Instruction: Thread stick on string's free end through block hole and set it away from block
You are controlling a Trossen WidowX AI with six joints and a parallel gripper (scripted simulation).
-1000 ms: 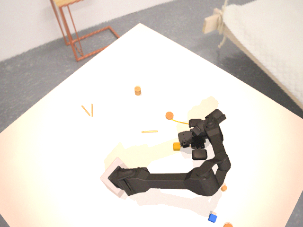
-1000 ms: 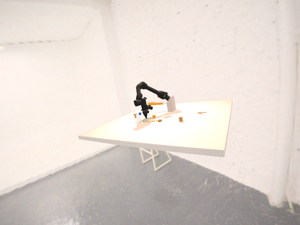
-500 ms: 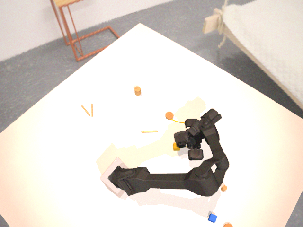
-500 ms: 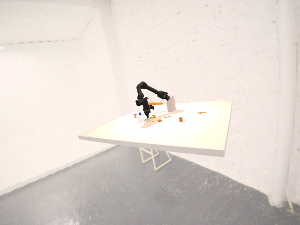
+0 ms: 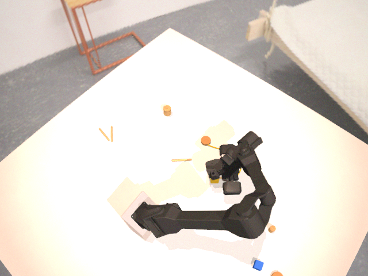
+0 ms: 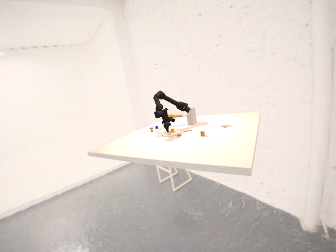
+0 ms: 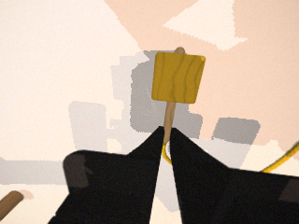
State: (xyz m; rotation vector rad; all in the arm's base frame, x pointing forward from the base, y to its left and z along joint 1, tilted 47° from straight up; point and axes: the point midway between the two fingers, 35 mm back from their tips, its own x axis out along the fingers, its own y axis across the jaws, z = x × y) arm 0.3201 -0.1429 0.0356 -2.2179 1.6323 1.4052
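The yellow block lies 40 mm to the left of my gripper tip and 30 mm behind it. Round my gripper tip: blue cube: 260 mm to the right, 200 mm behind; round wooden button: 160 mm to the left, 90 mm ahead, 10 mm below; wooden cylinder: 370 mm to the left, 100 mm ahead, 10 mm above.
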